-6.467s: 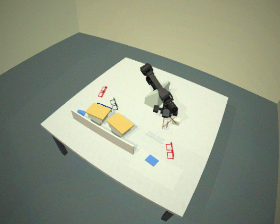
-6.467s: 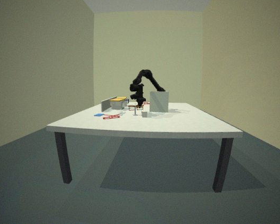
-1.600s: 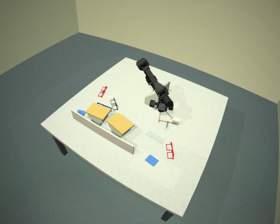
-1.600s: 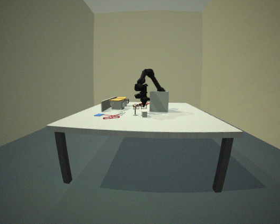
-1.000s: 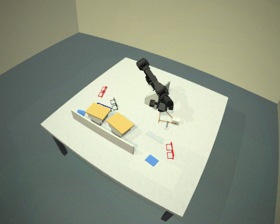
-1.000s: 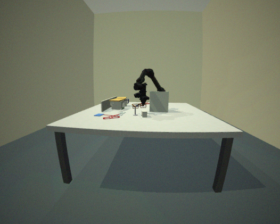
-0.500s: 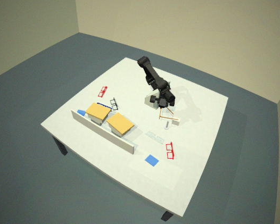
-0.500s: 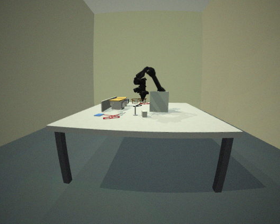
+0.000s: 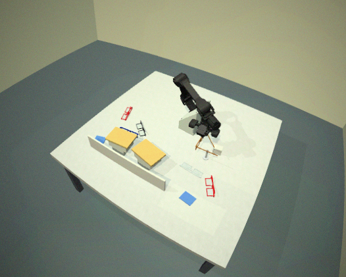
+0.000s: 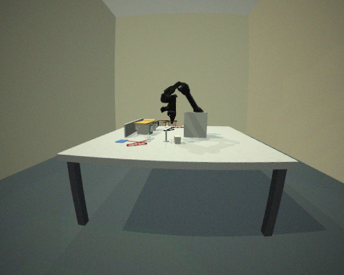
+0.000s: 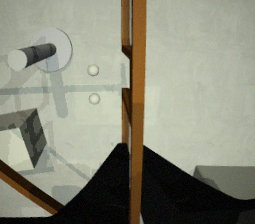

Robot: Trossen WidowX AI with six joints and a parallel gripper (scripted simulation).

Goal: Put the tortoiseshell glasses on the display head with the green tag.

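The small post lies 40 mm ahead of my gripper tip, 60 mm to the left of it and 100 mm below it. From my gripper tip the other things lie so: display head 190 mm ahead, 460 mm to the right, 70 mm below; white cube 30 mm behind, 110 mm to the left, 100 mm below; long white board 350 mm ahead, 370 mm to the right, 70 mm below.
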